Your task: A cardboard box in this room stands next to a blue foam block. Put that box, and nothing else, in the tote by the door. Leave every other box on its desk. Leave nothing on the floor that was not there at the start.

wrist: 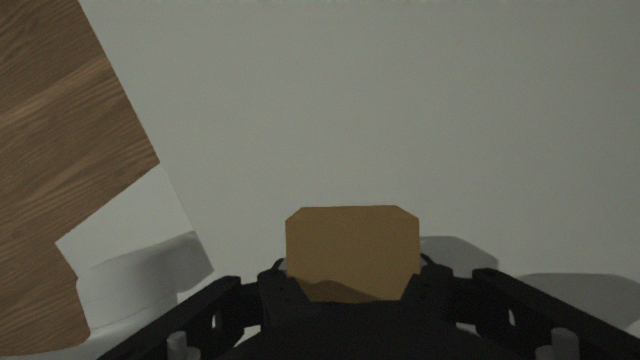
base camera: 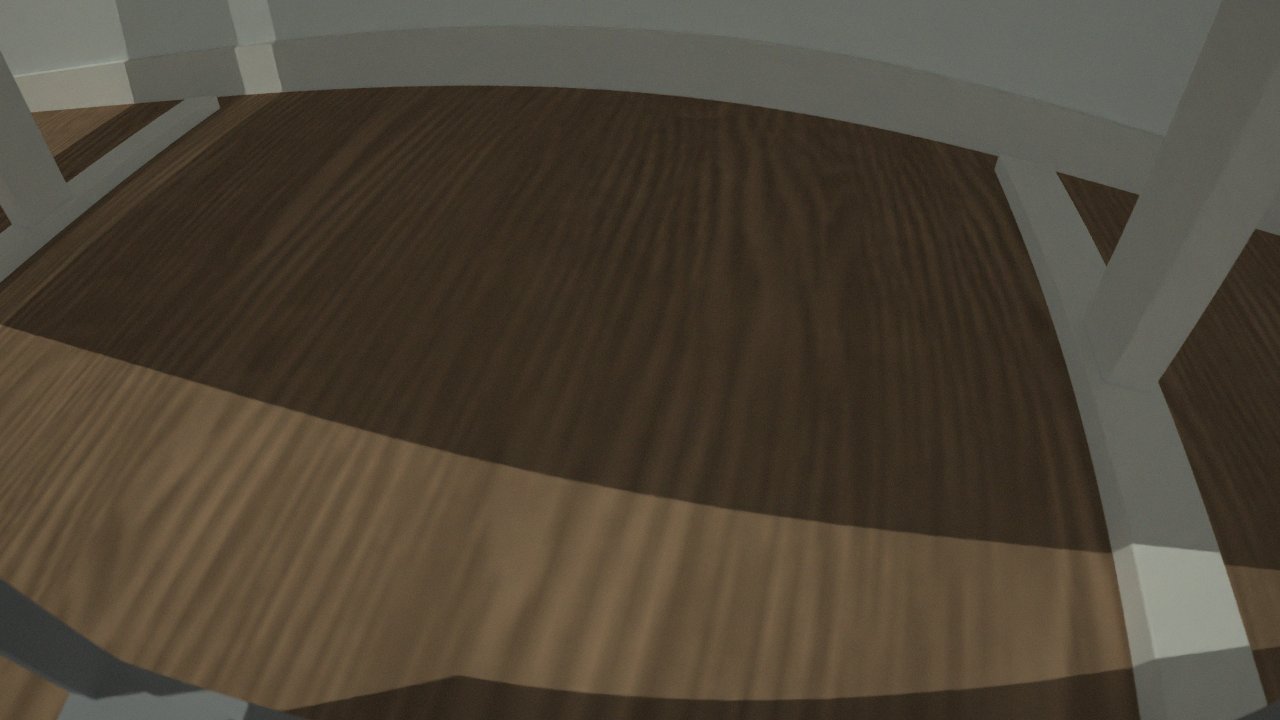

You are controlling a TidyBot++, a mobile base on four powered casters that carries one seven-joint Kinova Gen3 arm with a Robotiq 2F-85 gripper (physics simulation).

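Frame: origin at the arm's base, x ahead, y left, z up, level; millimetres.
Seen in the pictures: gripper, fingertip midpoint: [wrist: 350, 263].
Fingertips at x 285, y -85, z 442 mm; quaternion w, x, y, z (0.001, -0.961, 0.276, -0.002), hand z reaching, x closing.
Observation:
A point is followed by its place in that frame.
A brown cardboard box [wrist: 353, 245] {y -66, x 298, z 486 mm} is between the fingers of my gripper [wrist: 350, 263] {y -85, x 285, z 442 mm} at the lower middle of the wrist view. The gripper is shut on it, with one finger at each side. The box is held above the pale grey desk top [wrist: 350, 100] {y 22, x 366, z 324 mm}, and shadows fall on the desk to the right of the box. The lower part of the box is hidden behind the gripper's dark body. The blue foam block and the tote do not show in either view.
In the wrist view, wooden floor [wrist: 50, 125] {y 826, x -544, z -396 mm} shows past the desk's left edge, with a pale grey shape [wrist: 135, 215] at lower left. In the base view, white legs and floor bars [base camera: 1154, 465] {y -348, x 352, z -371 mm} stand at both sides, before a wall with a baseboard [base camera: 537, 58] {y 203, x 961, z -353 mm}.

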